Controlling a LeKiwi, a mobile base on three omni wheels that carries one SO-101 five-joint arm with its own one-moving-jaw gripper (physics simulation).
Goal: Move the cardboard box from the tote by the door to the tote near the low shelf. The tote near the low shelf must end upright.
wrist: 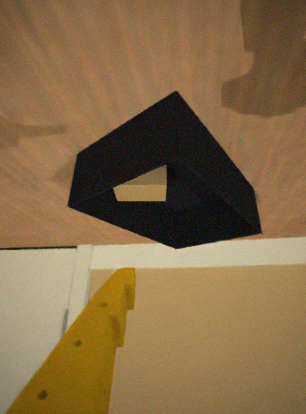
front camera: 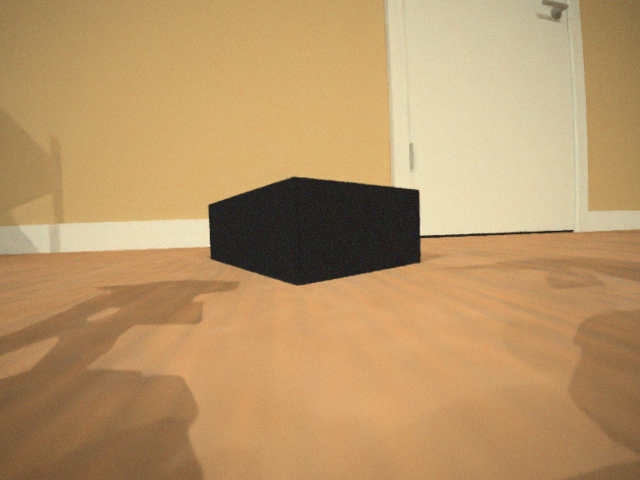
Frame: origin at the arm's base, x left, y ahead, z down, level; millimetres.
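Where they show: end effector, tool point: (wrist: 134, 283).
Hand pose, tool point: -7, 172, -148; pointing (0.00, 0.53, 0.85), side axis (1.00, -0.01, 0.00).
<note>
After its pixels a point has its place, as x, y, z.
The black tote (front camera: 356, 227) @(-40, 338, 38) (wrist: 135, 132) @(-30, 331, 59) stands upright on the floor near the door, one corner towards me, a little left of the middle in the front view. The tan cardboard box (wrist: 141, 193) @(-29, 457, 36) shows inside it in the wrist view, partly hidden by the near wall; the front view does not show the box. My gripper (wrist: 128, 282) is fully open: one notched yellow jaw shows in the wrist view, and the moving jaw is out of the picture. It is apart from the tote and holds nothing. The tote near the low shelf does not show.
The white door (front camera: 491, 129) @(-660, 1043, -315) (wrist: 30, 320) @(-464, 1012, -189) stands behind the tote, to the right in the front view. A tan wall (front camera: 206, 93) @(357, 900, -406) (wrist: 215, 340) @(183, 928, -231) with a white baseboard (front camera: 113, 235) @(650, 840, 43) (wrist: 215, 254) @(203, 911, 40) runs behind. Shadows fall on the wooden floor (front camera: 330, 372) @(-4, 143, 89).
</note>
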